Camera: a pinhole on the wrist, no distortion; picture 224 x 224 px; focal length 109.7 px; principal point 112.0 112.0 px. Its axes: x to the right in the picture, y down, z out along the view. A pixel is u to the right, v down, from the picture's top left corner.
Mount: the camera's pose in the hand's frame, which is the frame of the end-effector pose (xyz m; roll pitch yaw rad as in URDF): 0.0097 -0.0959 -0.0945 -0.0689 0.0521 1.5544
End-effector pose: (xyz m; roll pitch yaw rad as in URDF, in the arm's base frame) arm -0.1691 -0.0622 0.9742 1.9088 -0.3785 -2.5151
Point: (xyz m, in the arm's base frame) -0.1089 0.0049 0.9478
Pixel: 204 197
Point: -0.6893 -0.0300 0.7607
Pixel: 80 40
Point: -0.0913 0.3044 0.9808
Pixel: 200 195
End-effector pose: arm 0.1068 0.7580 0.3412 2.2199 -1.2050 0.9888
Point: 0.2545 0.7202 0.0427
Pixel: 126 197
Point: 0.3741 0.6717 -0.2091
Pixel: 115 213
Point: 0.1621 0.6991 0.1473
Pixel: 159 210
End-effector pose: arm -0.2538 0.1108 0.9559 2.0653 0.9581 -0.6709
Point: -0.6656 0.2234 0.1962
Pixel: 9 25
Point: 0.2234 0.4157 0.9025
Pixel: behind the camera
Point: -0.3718 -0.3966 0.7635
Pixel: 196 42
